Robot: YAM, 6 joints.
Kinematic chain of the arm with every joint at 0, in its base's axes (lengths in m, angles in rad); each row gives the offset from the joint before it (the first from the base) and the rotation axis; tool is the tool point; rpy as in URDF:
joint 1: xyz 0 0 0.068 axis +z
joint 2: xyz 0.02 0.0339 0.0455 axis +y
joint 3: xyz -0.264 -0.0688 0 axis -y
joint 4: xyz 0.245 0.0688 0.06 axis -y
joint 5: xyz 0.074 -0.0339 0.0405 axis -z
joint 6: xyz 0.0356 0 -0.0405 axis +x
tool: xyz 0 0 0 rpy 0 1.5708 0
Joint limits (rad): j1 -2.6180..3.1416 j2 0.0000..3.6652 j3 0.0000..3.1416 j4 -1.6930..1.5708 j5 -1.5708..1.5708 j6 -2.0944..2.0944
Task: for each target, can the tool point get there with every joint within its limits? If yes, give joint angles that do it. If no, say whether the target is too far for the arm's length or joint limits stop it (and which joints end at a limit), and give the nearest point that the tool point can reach.
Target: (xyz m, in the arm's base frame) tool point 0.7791 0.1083 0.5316
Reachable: no: too far | nearest point 0.5640 0.0784 0.4132 | short by 0.247 m
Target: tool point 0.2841 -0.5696 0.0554
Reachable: yes | joints -1.1309 3.1157 2.7222 0.1425 -0.4182 1.5829
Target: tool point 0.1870 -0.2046 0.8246
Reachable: no: too far | nearest point 0.1571 -0.1719 0.7020 | short by 0.130 m
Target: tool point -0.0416 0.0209 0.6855
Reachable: yes | joints -1.1260 1.2498 2.7236 -0.6196 0.9303 0.9319
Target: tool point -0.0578 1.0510 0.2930
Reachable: no: too far | nearest point -0.0350 0.6356 0.2207 | short by 0.422 m
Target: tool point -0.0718 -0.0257 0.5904
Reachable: yes | joints -0.0283 0.6138 1.6148 0.1061 0.8907 -0.6993
